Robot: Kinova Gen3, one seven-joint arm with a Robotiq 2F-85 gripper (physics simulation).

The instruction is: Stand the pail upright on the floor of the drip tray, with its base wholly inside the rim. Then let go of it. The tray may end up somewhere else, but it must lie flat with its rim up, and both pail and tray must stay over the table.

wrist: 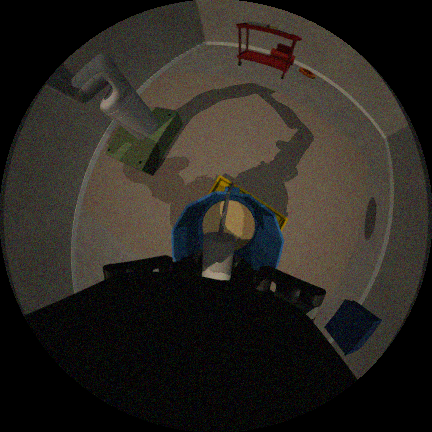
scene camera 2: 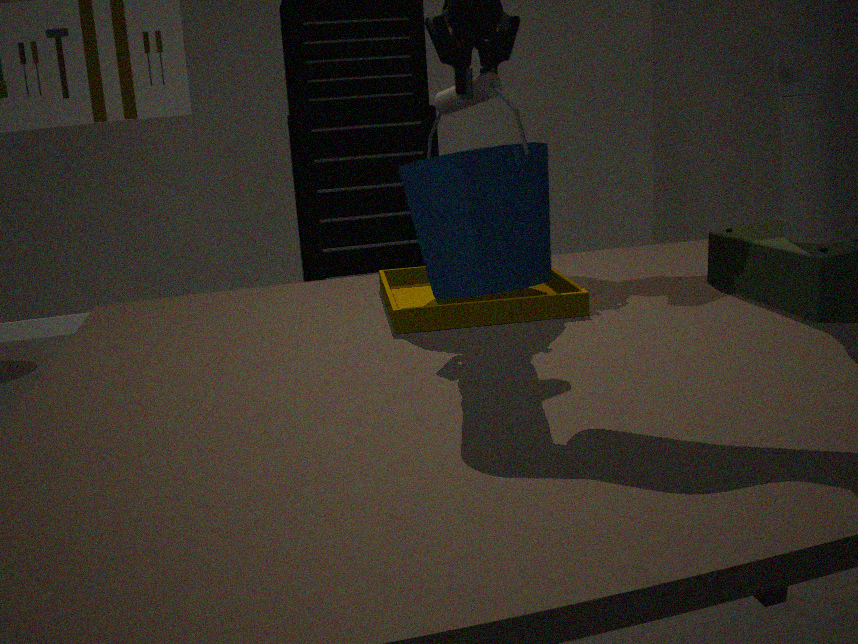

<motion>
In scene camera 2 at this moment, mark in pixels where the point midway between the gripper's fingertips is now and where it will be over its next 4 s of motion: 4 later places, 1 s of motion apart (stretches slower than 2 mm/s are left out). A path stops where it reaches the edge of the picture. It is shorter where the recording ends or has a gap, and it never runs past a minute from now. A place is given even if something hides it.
My gripper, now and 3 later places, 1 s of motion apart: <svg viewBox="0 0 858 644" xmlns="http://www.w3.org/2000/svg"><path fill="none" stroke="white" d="M477 98L473 90L470 39L470 13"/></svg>
</motion>
